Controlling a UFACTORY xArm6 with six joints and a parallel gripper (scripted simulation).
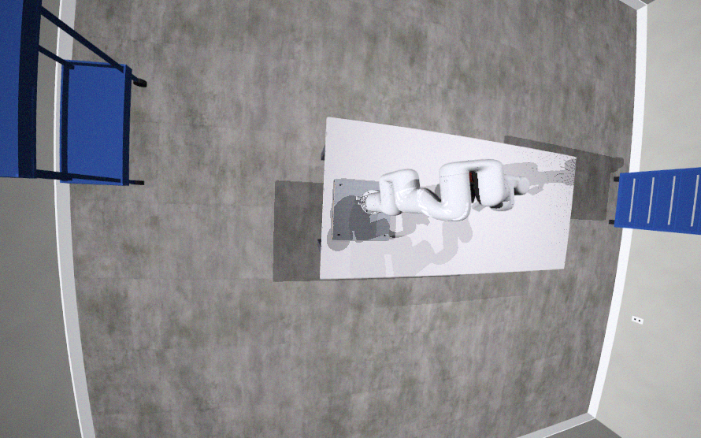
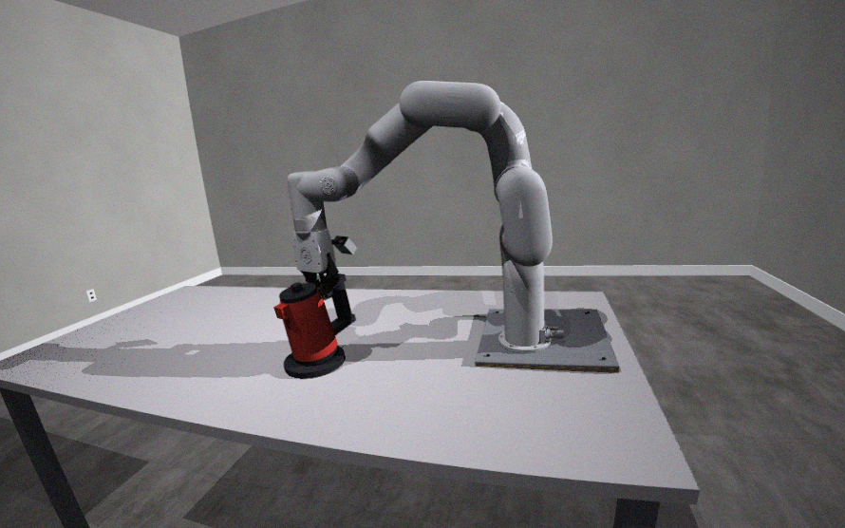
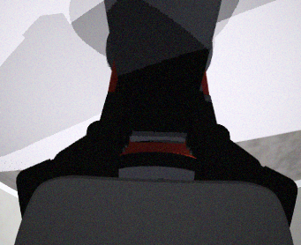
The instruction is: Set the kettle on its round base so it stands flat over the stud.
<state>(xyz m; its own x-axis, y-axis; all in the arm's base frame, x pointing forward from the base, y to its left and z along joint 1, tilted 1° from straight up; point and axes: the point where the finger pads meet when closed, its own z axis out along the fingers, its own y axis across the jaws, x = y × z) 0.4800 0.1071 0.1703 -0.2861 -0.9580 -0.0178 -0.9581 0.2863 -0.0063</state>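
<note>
Right now the red kettle is 5 cm below my hand, 2 cm to the left of it and 1 cm ahead of it. The rest, counted from my hand: black round base: 16 cm below, 5 cm to the left, 2 cm ahead.
</note>
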